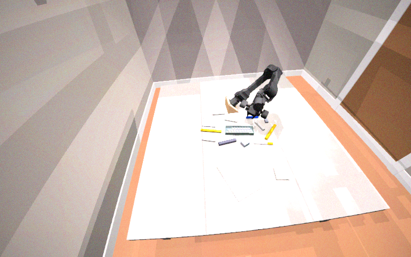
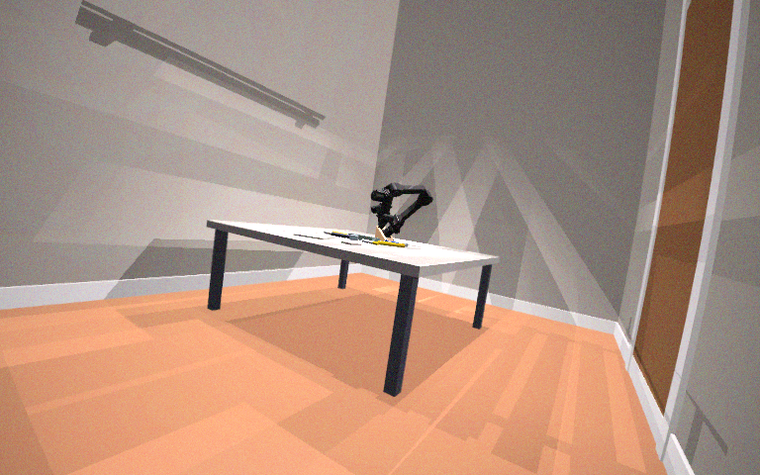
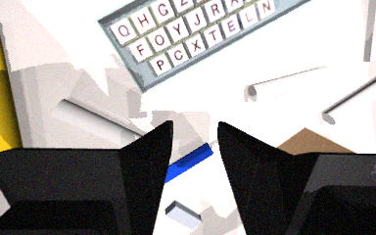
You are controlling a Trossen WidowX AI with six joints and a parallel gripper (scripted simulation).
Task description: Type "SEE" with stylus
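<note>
My gripper tip is now 8 cm past the stylus, 2 cm to the right of it and 7 cm above it. Also, from my gripper tip: grey block 16 cm ahead, 7 cm to the right, 7 cm below; dark marker 13 cm ahead, 18 cm to the right, 7 cm below; paper sheet 38 cm ahead, 16 cm to the right, 8 cm below.
</note>
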